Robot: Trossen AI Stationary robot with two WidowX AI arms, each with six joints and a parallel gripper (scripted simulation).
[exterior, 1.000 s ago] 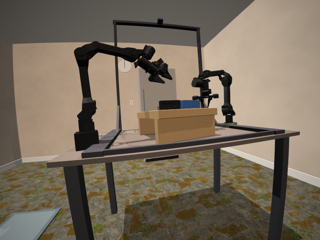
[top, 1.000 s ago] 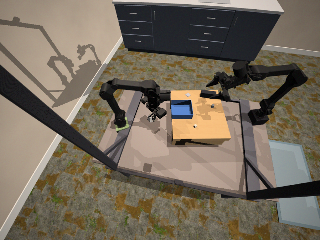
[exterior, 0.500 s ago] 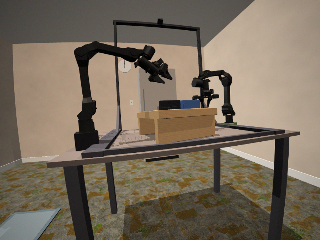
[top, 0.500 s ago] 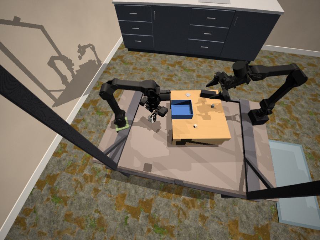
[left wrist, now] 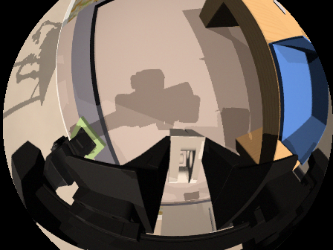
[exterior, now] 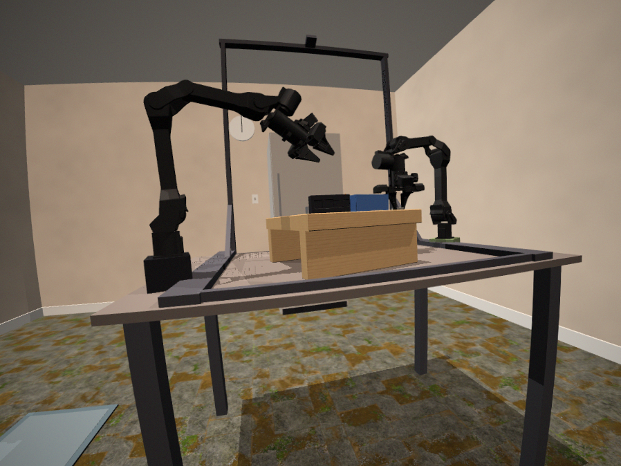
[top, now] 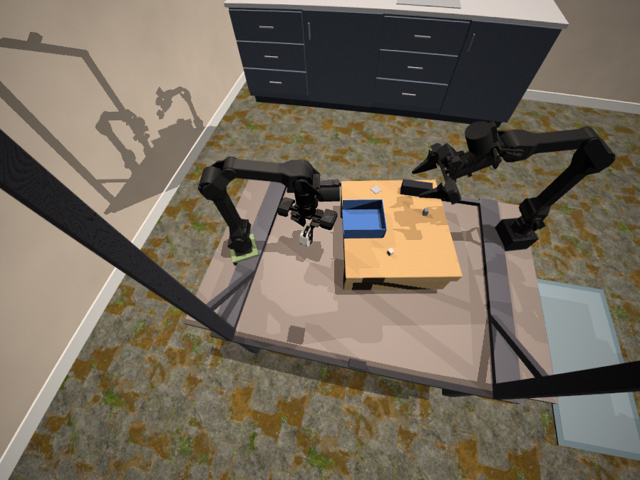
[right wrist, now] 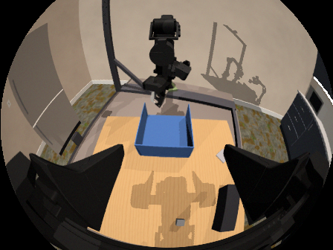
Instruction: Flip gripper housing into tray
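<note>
Now: left hand 5 cm above the white gripper housing, 2 cm past it and 1 cm to the right of it. Round my left hand: wooden block: 30 cm to the right, 10 cm below; then blue tray: 21 cm to the right, 2 cm below; then flat grey plate: 25 cm to the right, 16 cm ahead, 3 cm below.
</note>
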